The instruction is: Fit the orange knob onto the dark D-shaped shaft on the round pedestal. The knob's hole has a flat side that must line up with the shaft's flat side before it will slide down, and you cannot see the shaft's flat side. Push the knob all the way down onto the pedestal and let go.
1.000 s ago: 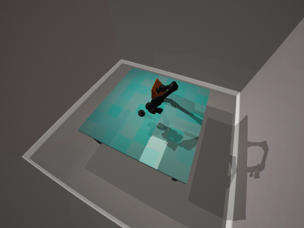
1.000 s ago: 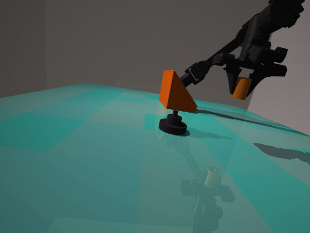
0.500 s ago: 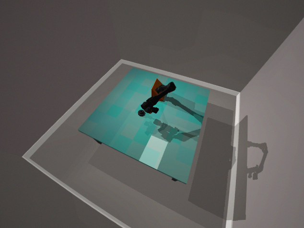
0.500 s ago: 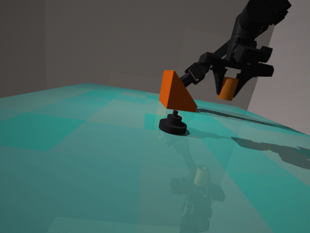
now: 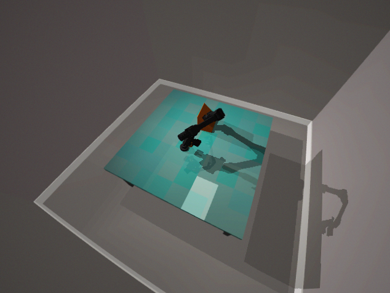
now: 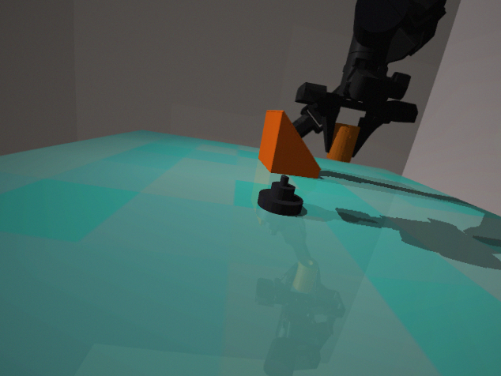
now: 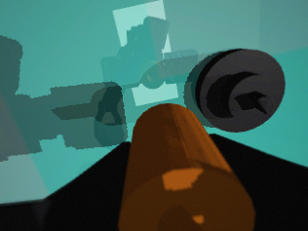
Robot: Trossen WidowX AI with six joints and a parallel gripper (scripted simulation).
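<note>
My gripper tip is now 1 cm past the pedestal, 8 cm to the left of it and 9 cm above it. Also, from my gripper tip: orange knob: 2 cm above.
</note>
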